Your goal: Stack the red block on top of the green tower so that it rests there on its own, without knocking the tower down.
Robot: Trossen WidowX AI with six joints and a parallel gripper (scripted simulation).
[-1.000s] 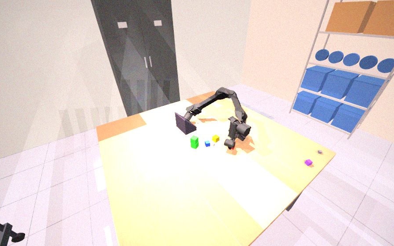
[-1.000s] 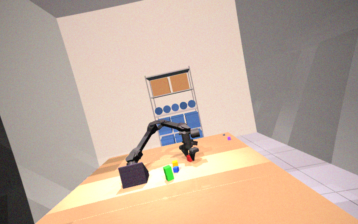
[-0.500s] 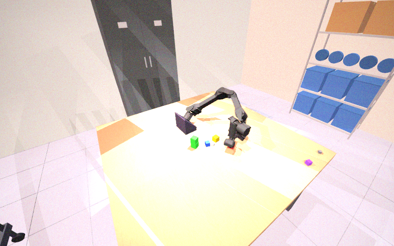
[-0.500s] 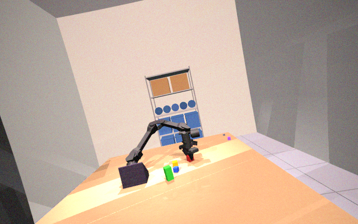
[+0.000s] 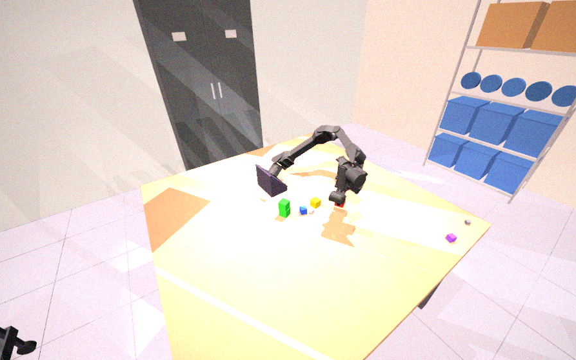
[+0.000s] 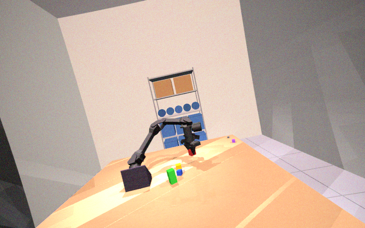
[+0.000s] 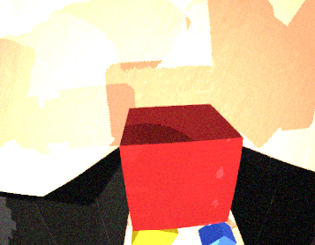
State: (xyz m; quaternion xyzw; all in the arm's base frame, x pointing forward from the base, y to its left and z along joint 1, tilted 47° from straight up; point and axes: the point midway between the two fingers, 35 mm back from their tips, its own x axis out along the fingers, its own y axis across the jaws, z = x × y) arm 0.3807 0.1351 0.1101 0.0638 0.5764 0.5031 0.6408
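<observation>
The blue block lies 140 mm to the right of my gripper tip, 90 mm behind it and 60 mm below it. From my gripper tip the other things lie so: yellow block: 110 mm behind, 60 mm to the right, 60 mm below; then red block: 10 mm above; then purple block: 350 mm ahead, 310 mm to the left, 60 mm below.
</observation>
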